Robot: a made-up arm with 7 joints. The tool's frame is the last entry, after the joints.
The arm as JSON. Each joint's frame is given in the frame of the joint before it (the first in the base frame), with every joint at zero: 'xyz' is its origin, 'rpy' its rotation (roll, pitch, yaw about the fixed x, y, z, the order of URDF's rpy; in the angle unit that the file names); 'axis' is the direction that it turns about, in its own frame. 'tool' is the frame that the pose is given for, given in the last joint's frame.
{
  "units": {
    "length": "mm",
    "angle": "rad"
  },
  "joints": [
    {
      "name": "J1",
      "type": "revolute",
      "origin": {
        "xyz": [
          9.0,
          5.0,
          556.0
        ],
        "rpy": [
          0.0,
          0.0,
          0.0
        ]
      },
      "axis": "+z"
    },
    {
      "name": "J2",
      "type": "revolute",
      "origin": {
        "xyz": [
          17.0,
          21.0,
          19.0
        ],
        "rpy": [
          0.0,
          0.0,
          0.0
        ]
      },
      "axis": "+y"
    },
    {
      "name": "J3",
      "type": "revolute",
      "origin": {
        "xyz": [
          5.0,
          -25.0,
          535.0
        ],
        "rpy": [
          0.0,
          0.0,
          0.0
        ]
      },
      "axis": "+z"
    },
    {
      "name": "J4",
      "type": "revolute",
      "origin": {
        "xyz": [
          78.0,
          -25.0,
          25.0
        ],
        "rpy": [
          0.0,
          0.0,
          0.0
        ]
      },
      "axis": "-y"
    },
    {
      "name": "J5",
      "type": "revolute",
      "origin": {
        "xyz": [
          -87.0,
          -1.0,
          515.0
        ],
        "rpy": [
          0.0,
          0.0,
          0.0
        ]
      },
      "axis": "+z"
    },
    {
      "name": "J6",
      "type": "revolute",
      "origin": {
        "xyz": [
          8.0,
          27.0,
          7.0
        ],
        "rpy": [
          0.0,
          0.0,
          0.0
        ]
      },
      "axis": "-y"
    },
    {
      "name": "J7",
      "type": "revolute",
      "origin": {
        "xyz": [
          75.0,
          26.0,
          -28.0
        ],
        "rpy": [
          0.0,
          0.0,
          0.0
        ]
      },
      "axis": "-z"
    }
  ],
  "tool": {
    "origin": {
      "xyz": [
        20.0,
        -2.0,
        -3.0
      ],
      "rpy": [
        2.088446,
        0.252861,
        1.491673
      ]
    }
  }
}
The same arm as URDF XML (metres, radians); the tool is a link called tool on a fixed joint. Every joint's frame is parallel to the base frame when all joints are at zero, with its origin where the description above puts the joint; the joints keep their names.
<robot name="arm">
<joint name="J1" type="continuous"><parent link="base"/><child link="link1"/><origin xyz="0.009 0.005 0.556" rpy="0 0 0"/><axis xyz="0 0 1"/></joint>
<joint name="J2" type="continuous"><parent link="link1"/><child link="link2"/><origin xyz="0.017 0.021 0.019" rpy="0 0 0"/><axis xyz="0 1 0"/></joint>
<joint name="J3" type="continuous"><parent link="link2"/><child link="link3"/><origin xyz="0.005 -0.025 0.535" rpy="0 0 0"/><axis xyz="0 0 1"/></joint>
<joint name="J4" type="continuous"><parent link="link3"/><child link="link4"/><origin xyz="0.078 -0.025 0.025" rpy="0 0 0"/><axis xyz="0 -1 0"/></joint>
<joint name="J5" type="continuous"><parent link="link4"/><child link="link5"/><origin xyz="-0.087 -0.001 0.515" rpy="0 0 0"/><axis xyz="0 0 1"/></joint>
<joint name="J6" type="continuous"><parent link="link5"/><child link="link6"/><origin xyz="0.008 0.027 0.007" rpy="0 0 0"/><axis xyz="0 -1 0"/></joint>
<joint name="J7" type="continuous"><parent link="link6"/><child link="link7"/><origin xyz="0.075 0.026 -0.028" rpy="0 0 0"/><axis xyz="0 0 -1"/></joint>
<joint name="tool_fixed" type="fixed"><parent link="link7"/><child link="tool"/><origin xyz="0.02 -0.002 -0.003" rpy="2.0884 0.2529 1.4917"/></joint>
<link name="base"/>
<link name="link1"/>
<link name="link2"/>
<link name="link3"/>
<link name="link4"/>
<link name="link5"/>
<link name="link6"/>
<link name="link7"/>
<link name="tool"/>
</robot>

